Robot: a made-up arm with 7 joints. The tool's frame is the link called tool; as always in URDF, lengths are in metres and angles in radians. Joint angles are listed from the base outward.
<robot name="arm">
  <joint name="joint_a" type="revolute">
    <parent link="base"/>
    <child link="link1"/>
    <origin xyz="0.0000 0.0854 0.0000" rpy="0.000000 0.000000 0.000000"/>
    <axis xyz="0 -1 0"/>
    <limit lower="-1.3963" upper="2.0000"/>
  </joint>
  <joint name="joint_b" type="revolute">
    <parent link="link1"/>
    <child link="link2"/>
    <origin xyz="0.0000 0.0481 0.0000" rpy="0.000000 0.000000 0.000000"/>
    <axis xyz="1 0 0"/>
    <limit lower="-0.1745" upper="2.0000"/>
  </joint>
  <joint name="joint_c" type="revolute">
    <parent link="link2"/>
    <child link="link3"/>
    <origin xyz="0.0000 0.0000 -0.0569" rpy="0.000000 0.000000 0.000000"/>
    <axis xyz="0 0 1"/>
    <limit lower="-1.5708" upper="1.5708"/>
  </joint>
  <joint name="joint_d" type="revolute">
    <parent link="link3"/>
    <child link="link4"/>
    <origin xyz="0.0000 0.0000 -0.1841" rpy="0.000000 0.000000 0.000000"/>
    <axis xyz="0 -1 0"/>
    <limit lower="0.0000" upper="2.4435"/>
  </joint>
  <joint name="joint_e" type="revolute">
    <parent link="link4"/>
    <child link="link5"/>
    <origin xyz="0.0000 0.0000 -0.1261" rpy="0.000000 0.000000 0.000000"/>
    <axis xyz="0 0 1"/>
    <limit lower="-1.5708" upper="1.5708"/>
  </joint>
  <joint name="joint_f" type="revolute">
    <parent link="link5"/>
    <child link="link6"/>
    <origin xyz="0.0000 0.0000 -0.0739" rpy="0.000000 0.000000 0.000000"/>
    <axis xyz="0 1 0"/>
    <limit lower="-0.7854" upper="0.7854"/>
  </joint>
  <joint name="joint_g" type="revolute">
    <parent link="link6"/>
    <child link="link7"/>
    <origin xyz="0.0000 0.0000 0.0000" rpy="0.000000 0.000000 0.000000"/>
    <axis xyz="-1 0 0"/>
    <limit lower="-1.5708" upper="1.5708"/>
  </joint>
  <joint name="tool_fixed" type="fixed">
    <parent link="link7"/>
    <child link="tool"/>
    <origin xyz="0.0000 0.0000 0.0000" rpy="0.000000 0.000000 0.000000"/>
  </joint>
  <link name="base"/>
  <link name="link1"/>
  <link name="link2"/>
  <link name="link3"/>
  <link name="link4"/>
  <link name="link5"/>
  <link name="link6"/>
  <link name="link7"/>
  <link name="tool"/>
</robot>
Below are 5 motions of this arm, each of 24 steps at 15 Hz.
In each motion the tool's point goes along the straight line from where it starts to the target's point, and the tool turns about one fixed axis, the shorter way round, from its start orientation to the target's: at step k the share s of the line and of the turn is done. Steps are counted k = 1, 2, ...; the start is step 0. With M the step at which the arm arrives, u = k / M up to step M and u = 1 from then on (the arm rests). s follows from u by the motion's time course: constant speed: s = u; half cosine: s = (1 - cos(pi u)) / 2; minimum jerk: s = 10 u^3 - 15 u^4 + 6 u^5.
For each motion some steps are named. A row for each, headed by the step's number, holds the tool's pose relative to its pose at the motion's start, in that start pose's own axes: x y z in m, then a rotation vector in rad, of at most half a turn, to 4 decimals.
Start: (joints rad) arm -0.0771 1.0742 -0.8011 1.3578 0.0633 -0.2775 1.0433
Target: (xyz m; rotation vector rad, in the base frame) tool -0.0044 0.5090 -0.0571 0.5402 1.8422 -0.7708
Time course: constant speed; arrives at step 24
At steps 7, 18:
7: -0.0145 -0.0588 0.0673 -0.1815 0.5857 0.2678
18: -0.0373 -0.1513 0.1729 -0.4667 1.5061 0.6885

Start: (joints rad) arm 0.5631 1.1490 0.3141 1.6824 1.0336 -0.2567 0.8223
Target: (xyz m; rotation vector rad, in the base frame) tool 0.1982 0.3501 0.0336 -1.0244 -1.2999 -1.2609
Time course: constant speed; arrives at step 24
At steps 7, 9, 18, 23, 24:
7: -0.0097 -0.0084 0.0026 -0.2022 0.1056 0.2850
9: -0.0124 -0.0108 0.0033 -0.2599 0.1357 0.3664
18: -0.0248 -0.0216 0.0066 -0.5199 0.2714 0.7328
23: -0.0317 -0.0276 0.0085 -0.6643 0.3468 0.9363
24: -0.0331 -0.0288 0.0088 -0.6932 0.3619 0.9770

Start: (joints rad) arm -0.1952 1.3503 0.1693 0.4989 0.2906 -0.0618 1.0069
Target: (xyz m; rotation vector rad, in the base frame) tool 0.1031 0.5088 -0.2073 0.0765 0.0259 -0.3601
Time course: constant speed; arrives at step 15
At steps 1, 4, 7, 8, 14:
1: -0.0004 -0.0042 -0.0070 -0.0185 0.0283 0.0001
4: -0.0018 -0.0167 -0.0281 -0.0742 0.1131 0.0005
7: -0.0031 -0.0291 -0.0492 -0.1298 0.1978 0.0009
8: -0.0036 -0.0333 -0.0563 -0.1484 0.2261 0.0010
14: -0.0063 -0.0583 -0.0985 -0.2596 0.3957 0.0017

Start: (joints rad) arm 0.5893 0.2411 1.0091 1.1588 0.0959 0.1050 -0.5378
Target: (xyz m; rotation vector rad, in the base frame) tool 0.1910 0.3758 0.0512 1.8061 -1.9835 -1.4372
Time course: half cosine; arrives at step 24
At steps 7, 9, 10, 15, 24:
7: 0.0432 -0.0096 0.0079 -0.2152 -0.4214 -0.1937
9: 0.0682 -0.0151 0.0125 -0.3395 -0.6649 -0.3057
10: 0.0819 -0.0181 0.0150 -0.4077 -0.7983 -0.3670
15: 0.1528 -0.0338 0.0280 -0.7605 -1.4892 -0.6847
24: 0.2210 -0.0488 0.0405 -1.1001 -2.1541 -0.9904

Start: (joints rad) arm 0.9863 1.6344 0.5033 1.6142 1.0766 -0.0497 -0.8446
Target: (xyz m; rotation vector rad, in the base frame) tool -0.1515 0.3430 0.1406 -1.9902 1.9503 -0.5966
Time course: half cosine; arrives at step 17
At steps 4, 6, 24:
4: 0.0186 0.0121 0.0004 -0.0228 -0.0677 -0.1162
6: 0.0395 0.0256 0.0008 -0.0483 -0.1437 -0.2467
24: 0.1426 0.0925 0.0029 -0.1743 -0.5187 -0.8901

